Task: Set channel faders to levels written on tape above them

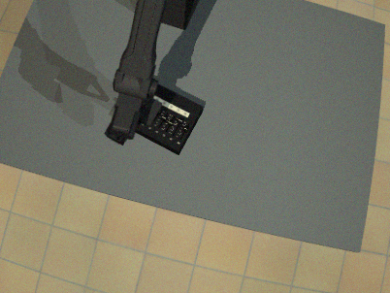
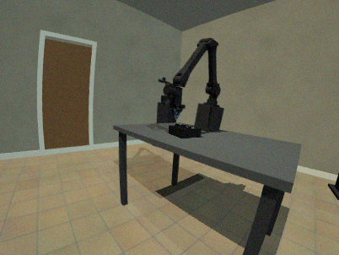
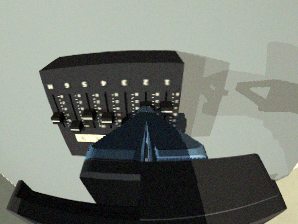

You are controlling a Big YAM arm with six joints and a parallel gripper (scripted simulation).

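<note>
The fader cap 1 lies 3 cm behind my hand, 1 cm to the right of it and 4 cm below it. From my hand the other things lie so: master fader cap: 1 cm ahead, 12 cm to the left, 4 cm below; fader cap 4: 1 cm behind, 5 cm to the left, 4 cm below; fader cap 5: 7 cm to the left, 4 cm below.
</note>
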